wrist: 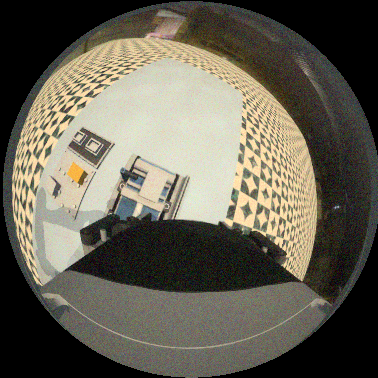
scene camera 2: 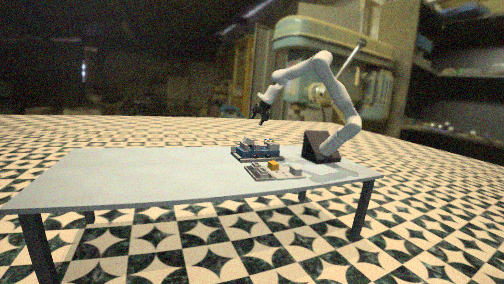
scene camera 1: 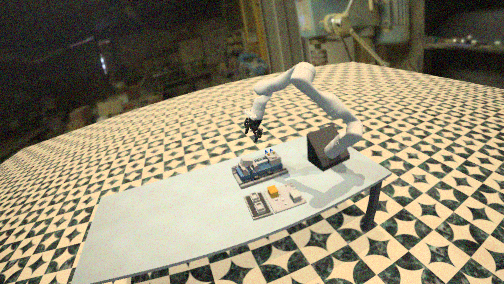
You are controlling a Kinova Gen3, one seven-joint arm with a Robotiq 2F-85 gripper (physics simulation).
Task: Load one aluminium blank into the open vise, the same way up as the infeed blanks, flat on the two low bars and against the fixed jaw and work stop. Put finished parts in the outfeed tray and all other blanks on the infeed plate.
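Where they show: gripper, fingertip midpoint: (scene camera 2: pixel 255 121) (scene camera 1: pixel 250 138); arm's base, link origin: (scene camera 2: pixel 324 150) (scene camera 1: pixel 330 151).
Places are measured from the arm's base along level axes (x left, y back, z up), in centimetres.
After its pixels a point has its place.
Observation:
My gripper (scene camera 1: pixel 254 131) @[x -17.3, y -44.9, z 14.3 cm] (scene camera 2: pixel 262 113) is open and empty. It hangs high above the far edge of the table, behind the blue vise (scene camera 1: pixel 260 166) @[x -9.7, y -43.2, z -1.8 cm] (scene camera 2: pixel 256 151) @[x -5.3, y -47.1, z -2.1 cm] (wrist: pixel 135 206) @[x -10.2, y -44.7, z 0.6 cm]. A pale grey block (scene camera 1: pixel 246 163) @[x -9.4, y -51.1, z 2.9 cm] (wrist: pixel 154 183) @[x -11.7, y -50.4, z 4.6 cm] lies in the vise and looks tilted. The light infeed plate (scene camera 1: pixel 282 205) @[x 23.0, y -42.3, z -6.9 cm] (scene camera 2: pixel 282 174) @[x 21.3, y -41.9, z -6.9 cm] (wrist: pixel 69 199) @[x 11.7, y -35.1, z -6.9 cm] carries an orange block (scene camera 1: pixel 272 191) @[x 14.3, y -44.2, z -3.3 cm] (scene camera 2: pixel 273 164) @[x 15.1, y -44.7, z -3.5 cm] (wrist: pixel 77 172) @[x 11.0, y -43.8, z -3.3 cm] and one grey blank (scene camera 1: pixel 296 195) @[x 23.2, y -34.6, z -3.3 cm] (scene camera 2: pixel 295 171) @[x 24.1, y -36.2, z -4.5 cm] (wrist: pixel 55 186) @[x 18.3, y -35.4, z -4.0 cm]. The dark outfeed tray (scene camera 1: pixel 248 206) @[x 16.6, y -58.2, z -6.5 cm] (scene camera 2: pixel 251 172) @[x 15.7, y -56.9, z -7.4 cm] (wrist: pixel 102 148) holds two grey parts (scene camera 1: pixel 260 207) @[x 21.3, y -53.1, z -5.2 cm] (wrist: pixel 92 144) @[x 13.3, y -53.8, z -5.0 cm]. In the wrist view only my finger bases show.
The dark wedge-shaped arm base (scene camera 1: pixel 322 146) @[x -3.1, y -4.4, z 3.5 cm] (scene camera 2: pixel 315 146) @[x -1.4, y -7.2, z 2.2 cm] stands at the table's right end, beside the vise. The pale table (scene camera 1: pixel 158 218) @[x 7.1, y -108.2, z -7.7 cm] (scene camera 2: pixel 140 173) @[x 13.0, y -111.2, z -7.8 cm] stretches far to the left. The arm arches over the back right corner.

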